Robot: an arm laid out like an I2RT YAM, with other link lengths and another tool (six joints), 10 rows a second.
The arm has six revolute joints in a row. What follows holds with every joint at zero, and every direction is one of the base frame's.
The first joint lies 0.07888 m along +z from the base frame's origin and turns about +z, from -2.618 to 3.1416 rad.
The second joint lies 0.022 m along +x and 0.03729 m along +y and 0.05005 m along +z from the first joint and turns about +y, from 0 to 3.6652 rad.
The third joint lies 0.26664 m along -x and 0.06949 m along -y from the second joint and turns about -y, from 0 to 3.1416 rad.
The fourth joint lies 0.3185 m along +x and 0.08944 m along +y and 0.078 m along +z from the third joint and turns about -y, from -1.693 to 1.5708 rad.
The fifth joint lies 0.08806 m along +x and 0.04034 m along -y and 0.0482 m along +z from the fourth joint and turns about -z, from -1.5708 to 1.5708 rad.
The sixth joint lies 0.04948 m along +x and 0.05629 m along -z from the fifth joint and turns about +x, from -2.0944 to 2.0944 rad.
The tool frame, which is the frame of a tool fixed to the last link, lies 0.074 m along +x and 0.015 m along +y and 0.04 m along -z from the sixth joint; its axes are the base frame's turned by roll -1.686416, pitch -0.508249 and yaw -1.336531 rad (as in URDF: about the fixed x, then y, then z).
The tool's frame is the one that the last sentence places.
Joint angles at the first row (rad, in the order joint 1, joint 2, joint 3, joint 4, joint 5, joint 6):
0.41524 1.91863 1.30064 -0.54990 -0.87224 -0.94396
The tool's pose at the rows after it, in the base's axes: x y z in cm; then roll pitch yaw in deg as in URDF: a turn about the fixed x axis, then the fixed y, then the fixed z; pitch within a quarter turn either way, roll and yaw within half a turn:
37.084 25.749 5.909 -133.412 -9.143 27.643
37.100 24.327 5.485 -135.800 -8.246 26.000
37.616 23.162 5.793 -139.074 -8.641 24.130
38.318 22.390 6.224 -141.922 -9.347 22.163
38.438 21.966 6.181 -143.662 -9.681 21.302
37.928 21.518 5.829 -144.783 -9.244 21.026
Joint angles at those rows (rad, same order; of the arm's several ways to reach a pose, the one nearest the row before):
0.40304 1.91367 1.26974 -0.55064 -0.82341 -0.94472
0.38357 1.89536 1.24341 -0.55598 -0.77840 -0.94586
0.36907 1.86906 1.23122 -0.55562 -0.71660 -0.93977
0.36031 1.85071 1.22968 -0.54799 -0.65900 -0.92374
0.35877 1.83851 1.21747 -0.53768 -0.62428 -0.91726
0.35877 1.82328 1.19155 -0.53465 -0.60331 -0.91765

